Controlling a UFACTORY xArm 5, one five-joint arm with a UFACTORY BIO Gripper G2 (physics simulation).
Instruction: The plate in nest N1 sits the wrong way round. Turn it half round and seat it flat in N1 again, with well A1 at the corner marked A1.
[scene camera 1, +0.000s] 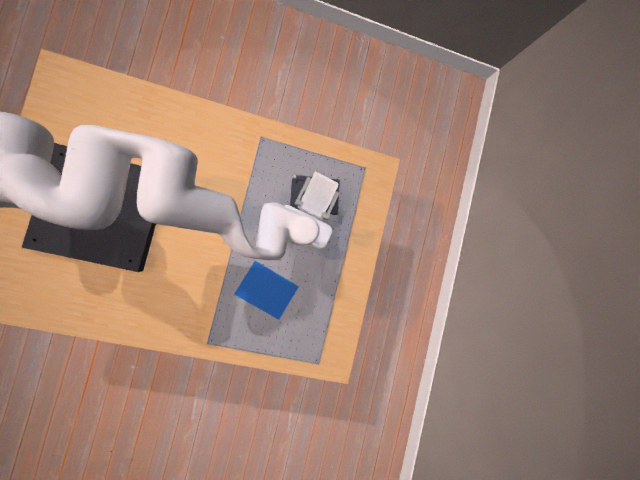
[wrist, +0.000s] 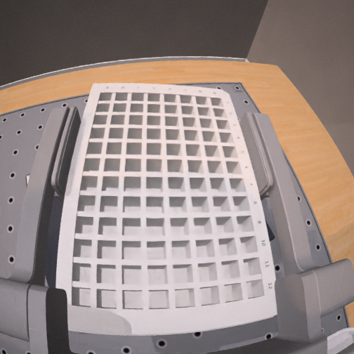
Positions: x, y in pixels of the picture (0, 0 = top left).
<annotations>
The gripper shows in scene camera 1 and in the wrist view. A white well plate shows in scene camera 1 (321, 189) and in the wrist view (162, 231). One and the same spot on the gripper: (wrist: 307, 291) is (scene camera 1: 322, 213).
</annotations>
